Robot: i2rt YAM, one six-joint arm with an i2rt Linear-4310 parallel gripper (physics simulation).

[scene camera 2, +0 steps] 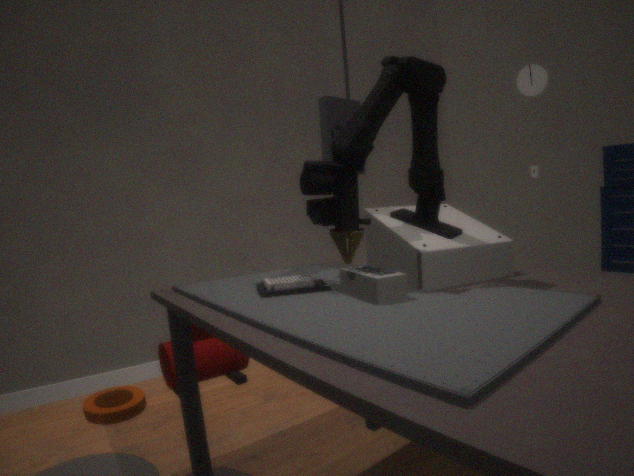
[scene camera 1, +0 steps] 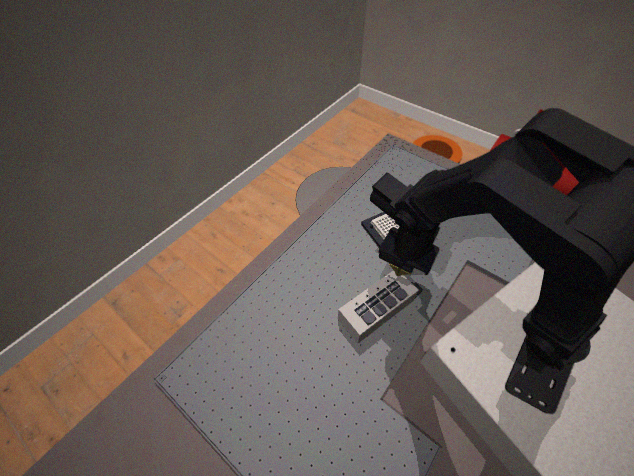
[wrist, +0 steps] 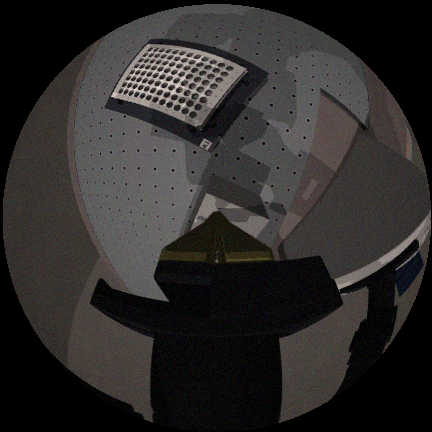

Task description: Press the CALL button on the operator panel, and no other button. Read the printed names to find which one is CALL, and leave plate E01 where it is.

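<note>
The operator panel (scene camera 1: 351, 311) (scene camera 2: 376, 287) (wrist: 212, 202) is a pale box with a row of several dark round buttons, each beside a dark name label. The printed names are too small to read in scene camera 1, and the fingers hide the buttons in the wrist view. My gripper (scene camera 1: 402, 272) (scene camera 2: 348, 262) (wrist: 216, 217) is shut and empty, pointing down at the panel's end nearest the plate. Its tips are very close above the top; I cannot tell whether they touch. The white many-holed plate (scene camera 1: 383, 224) (scene camera 2: 291, 281) (wrist: 175, 80) sits flat on a dark holder marked A1.
The pegboard (scene camera 1: 266, 317) (scene camera 2: 409, 338) (wrist: 140, 175) lies on the table. The arm's white sloped base box (scene camera 1: 486, 327) (scene camera 2: 466, 266) stands beside the panel. The arm overhangs the plate in scene camera 1. An orange ring (scene camera 1: 455, 146) (scene camera 2: 94, 411) lies on the floor.
</note>
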